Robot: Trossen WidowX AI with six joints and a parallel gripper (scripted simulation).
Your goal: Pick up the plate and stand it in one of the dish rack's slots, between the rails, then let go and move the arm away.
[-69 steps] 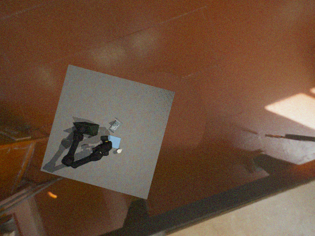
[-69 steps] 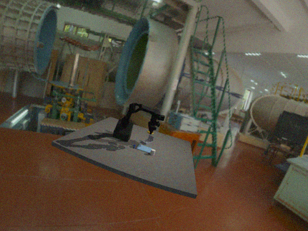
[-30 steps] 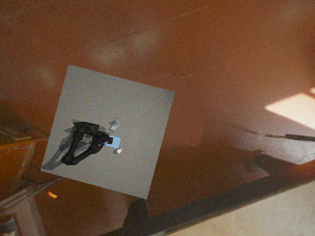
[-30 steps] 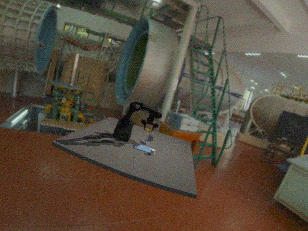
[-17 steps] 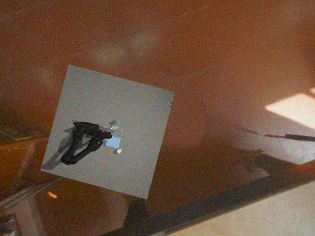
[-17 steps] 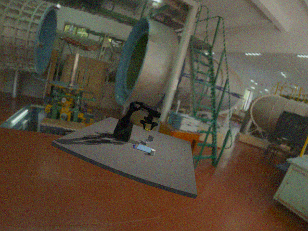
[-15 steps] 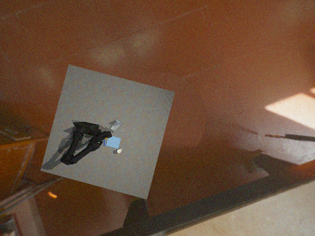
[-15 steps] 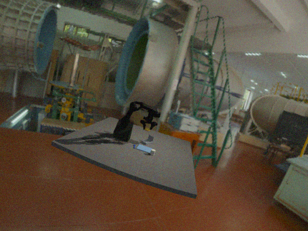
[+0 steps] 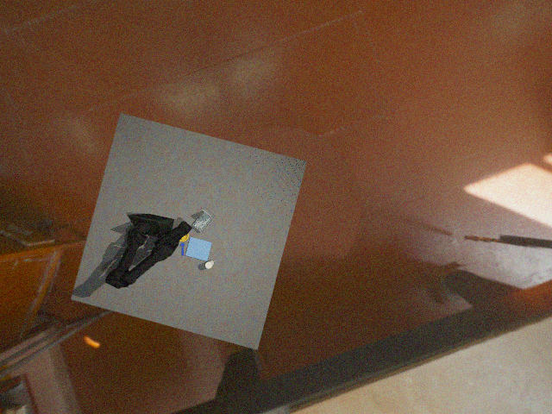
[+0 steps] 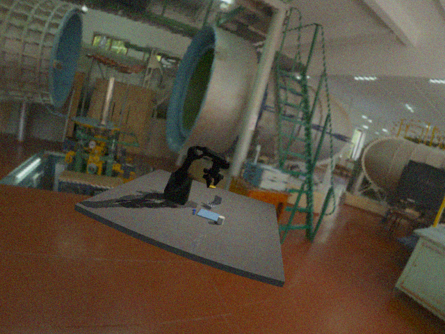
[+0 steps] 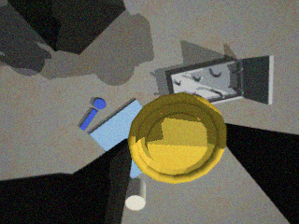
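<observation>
Right now my gripper tip is 16 cm above the grey dish rack, 9 cm to the right of it and 3 cm short of it. From my gripper tip the other things lie so: mat (18 cm below, 10 cm to the right, 6 cm ahead); then blue spoon (18 cm below, 13 cm to the right, 4 cm behind); then yellow plate (1 cm above).
</observation>
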